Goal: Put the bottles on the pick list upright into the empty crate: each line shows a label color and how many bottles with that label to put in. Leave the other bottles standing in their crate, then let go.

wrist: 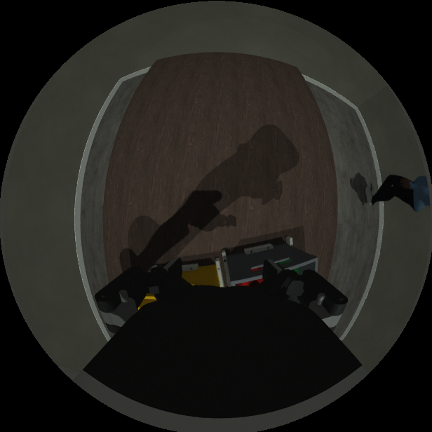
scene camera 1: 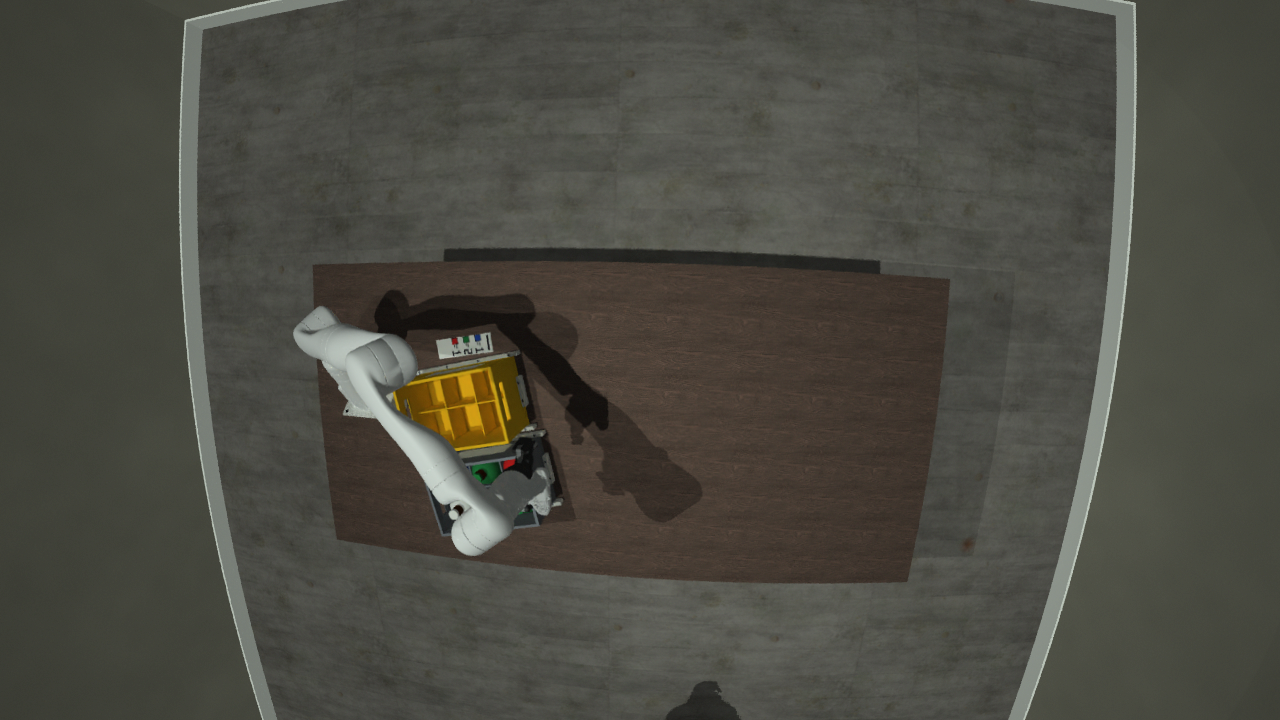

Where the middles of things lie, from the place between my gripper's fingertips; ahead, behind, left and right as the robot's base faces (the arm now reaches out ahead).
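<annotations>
Pick list (scene camera 1: 479, 343): my hand a good way to the right of it, a good way past it, well above it.
</annotations>
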